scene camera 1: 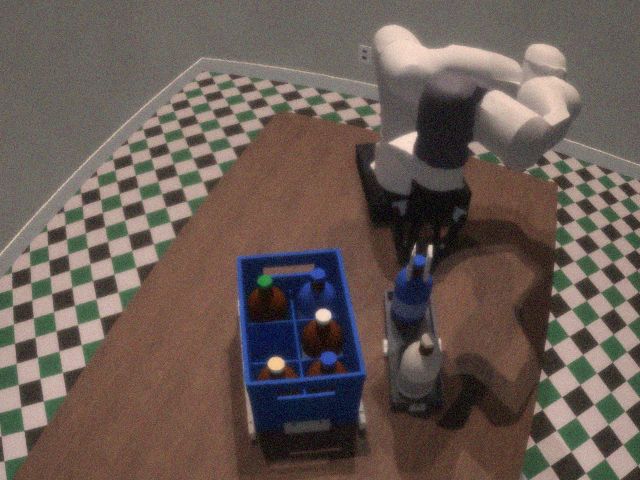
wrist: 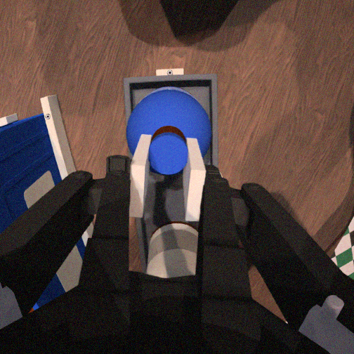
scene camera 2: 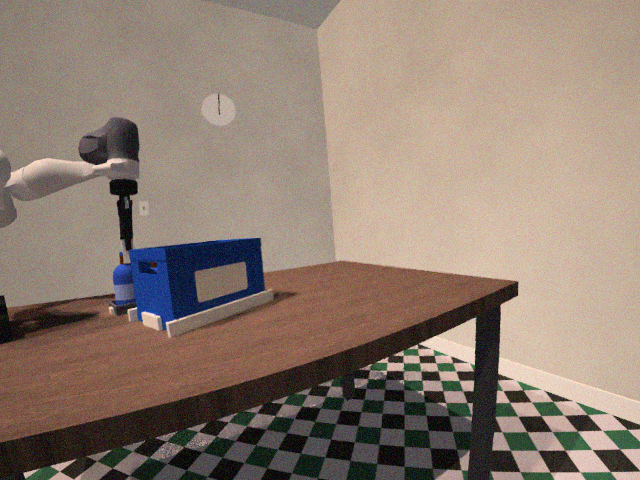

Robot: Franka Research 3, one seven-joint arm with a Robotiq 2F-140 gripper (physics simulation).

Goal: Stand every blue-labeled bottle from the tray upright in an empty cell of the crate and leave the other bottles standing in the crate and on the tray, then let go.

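A blue-labeled bottle with a blue cap (scene camera 1: 409, 305) (scene camera 2: 123, 277) (wrist: 169, 111) stands upright at the end of the tray (scene camera 1: 391, 374) (wrist: 215, 100) nearer the robot base. My gripper (scene camera 1: 419, 269) (scene camera 2: 127, 249) (wrist: 167, 155) points down and is shut on this bottle at its cap and neck. A pale bottle (scene camera 1: 415, 369) (wrist: 172, 252) stands at the tray's other end. The blue crate (scene camera 1: 336, 405) (scene camera 2: 180, 304) (wrist: 20, 155) has an empty cell (scene camera 1: 269, 341) in the middle of its left column. Its other cells hold bottles, including a blue bottle (scene camera 1: 315, 297) at the top right.
In the crate, brown bottles have a green cap (scene camera 1: 264, 281), a white cap (scene camera 1: 323, 316), a cream cap (scene camera 1: 276, 364) and a blue cap (scene camera 1: 328, 358). The crate stands left of the tray in scene camera 1, its walls rising beside it. Pale strips (scene camera 2: 222, 313) line the crate's base.
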